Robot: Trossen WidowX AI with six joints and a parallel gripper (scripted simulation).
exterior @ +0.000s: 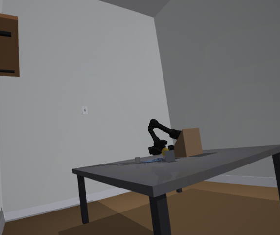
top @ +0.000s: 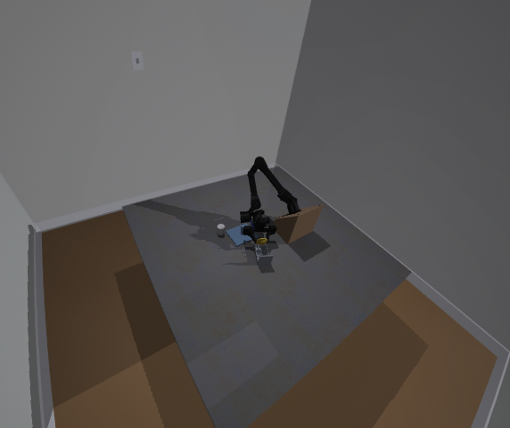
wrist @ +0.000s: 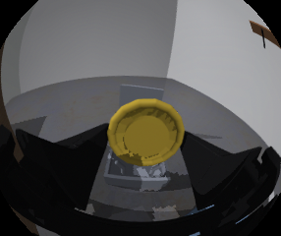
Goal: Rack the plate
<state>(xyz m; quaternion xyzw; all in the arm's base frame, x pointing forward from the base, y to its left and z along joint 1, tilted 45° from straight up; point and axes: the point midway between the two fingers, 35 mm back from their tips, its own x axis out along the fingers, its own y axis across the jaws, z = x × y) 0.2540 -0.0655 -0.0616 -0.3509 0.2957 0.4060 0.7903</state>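
Now: gripper tip 4 cm above the grey dish rack, 3 cm to the right of it and 2 cm short of it. The rest, counted from my gripper tip: yellow plate 1 cm to the right; then blue mat 16 cm to the right, 6 cm below, 1 cm ahead; then small blue utensil 18 cm to the right, 10 cm behind, 6 cm below.
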